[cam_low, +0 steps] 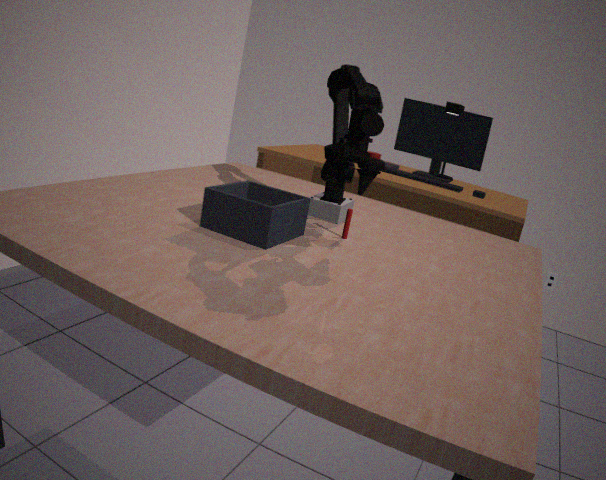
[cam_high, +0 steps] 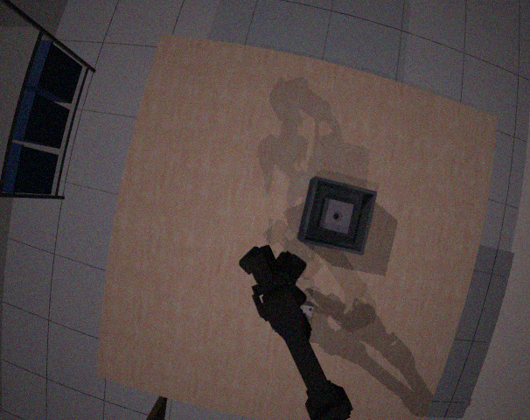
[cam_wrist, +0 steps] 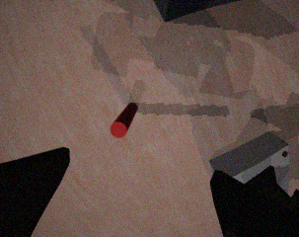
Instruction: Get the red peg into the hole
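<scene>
My gripper tip is 20 mm short of the red peg, 10 mm to the right of it and 80 mm above it. Also, from my gripper tip: box (170 mm ahead, 190 mm to the right, 100 mm below); then light plate (170 mm ahead, 190 mm to the right, 80 mm below).
</scene>
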